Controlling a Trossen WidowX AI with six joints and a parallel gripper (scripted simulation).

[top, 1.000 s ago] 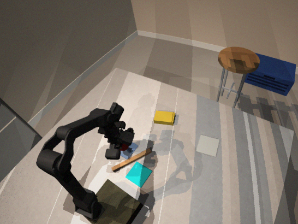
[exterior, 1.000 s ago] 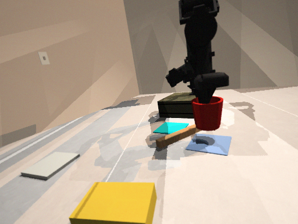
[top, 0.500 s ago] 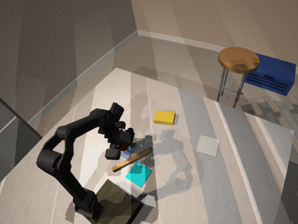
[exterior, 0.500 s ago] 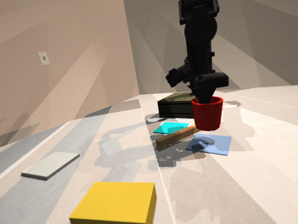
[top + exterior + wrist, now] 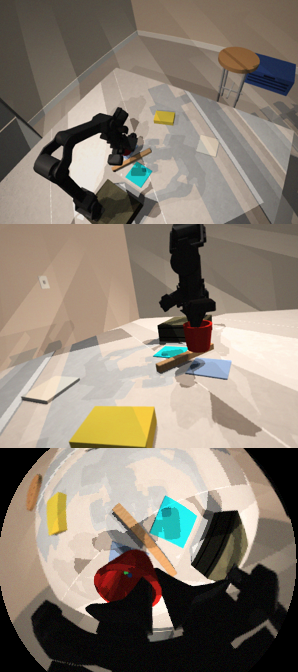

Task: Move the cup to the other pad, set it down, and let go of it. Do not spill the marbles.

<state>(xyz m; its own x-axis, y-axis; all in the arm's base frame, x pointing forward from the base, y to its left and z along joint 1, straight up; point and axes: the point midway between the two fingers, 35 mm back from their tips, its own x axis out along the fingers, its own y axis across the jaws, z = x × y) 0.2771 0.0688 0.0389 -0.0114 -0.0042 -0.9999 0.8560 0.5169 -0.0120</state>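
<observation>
My gripper tip is now 40 mm short of the green marble, 30 mm to the right of it and 20 mm above it. Also, from my gripper tip: light blue pad 90 mm below, 50 mm to the left, 40 mm ahead; wooden bar 80 mm below, 30 mm to the right, 10 mm ahead; red cup 30 mm ahead, 10 mm to the left.
</observation>
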